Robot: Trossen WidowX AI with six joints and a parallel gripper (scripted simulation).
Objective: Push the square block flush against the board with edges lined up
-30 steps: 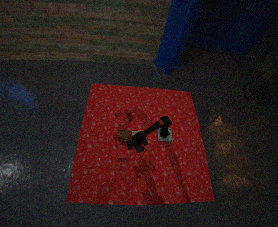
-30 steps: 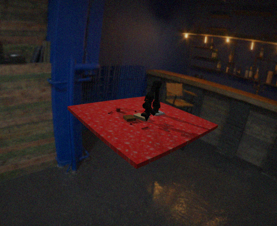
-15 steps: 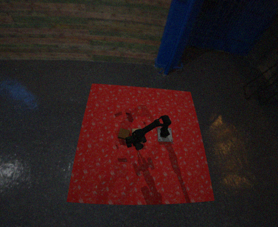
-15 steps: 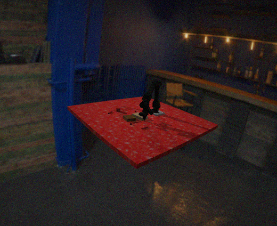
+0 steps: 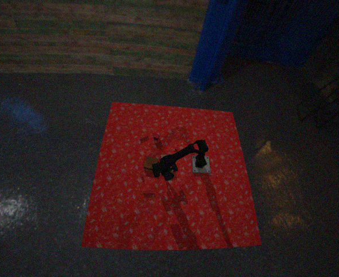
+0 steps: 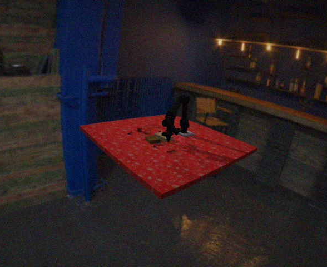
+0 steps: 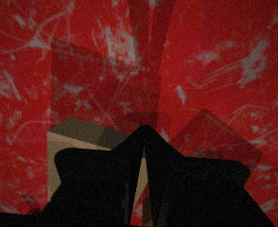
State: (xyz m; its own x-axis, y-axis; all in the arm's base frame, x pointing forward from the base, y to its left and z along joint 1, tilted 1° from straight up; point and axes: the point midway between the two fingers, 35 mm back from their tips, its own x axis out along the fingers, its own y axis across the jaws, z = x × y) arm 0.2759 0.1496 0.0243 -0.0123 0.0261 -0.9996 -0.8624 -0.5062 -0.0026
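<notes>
Now: gripper tip 10 mm past the tan board, 100 mm to the left of it and 10 mm below it. Round my gripper tip: brown square block (120 mm ahead, 60 mm to the right, 10 mm above).
</notes>
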